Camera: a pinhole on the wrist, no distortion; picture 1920 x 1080 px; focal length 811.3 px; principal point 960.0 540.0 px. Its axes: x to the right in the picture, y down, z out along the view. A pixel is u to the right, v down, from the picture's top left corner.
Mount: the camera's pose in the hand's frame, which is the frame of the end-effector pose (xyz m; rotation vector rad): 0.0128 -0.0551 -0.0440 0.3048 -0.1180 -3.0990
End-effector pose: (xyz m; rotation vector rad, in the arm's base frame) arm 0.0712 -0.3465 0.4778 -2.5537 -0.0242 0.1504
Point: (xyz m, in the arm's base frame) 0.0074 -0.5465 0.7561
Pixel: behind the camera
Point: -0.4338 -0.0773 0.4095
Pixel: 1862 832
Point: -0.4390 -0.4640 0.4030
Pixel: outside the picture
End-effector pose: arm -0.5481 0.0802 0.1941 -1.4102 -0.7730 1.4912
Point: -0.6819 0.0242 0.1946
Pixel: 1120 145
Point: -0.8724 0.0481 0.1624
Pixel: 911 248
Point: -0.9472 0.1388 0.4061
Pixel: 931 740
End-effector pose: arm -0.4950 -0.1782 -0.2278 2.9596 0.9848 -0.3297
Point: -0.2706 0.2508 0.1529
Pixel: behind the camera
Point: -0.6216 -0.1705 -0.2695
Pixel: 1459 737
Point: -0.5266 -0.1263 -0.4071
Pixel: 685 586
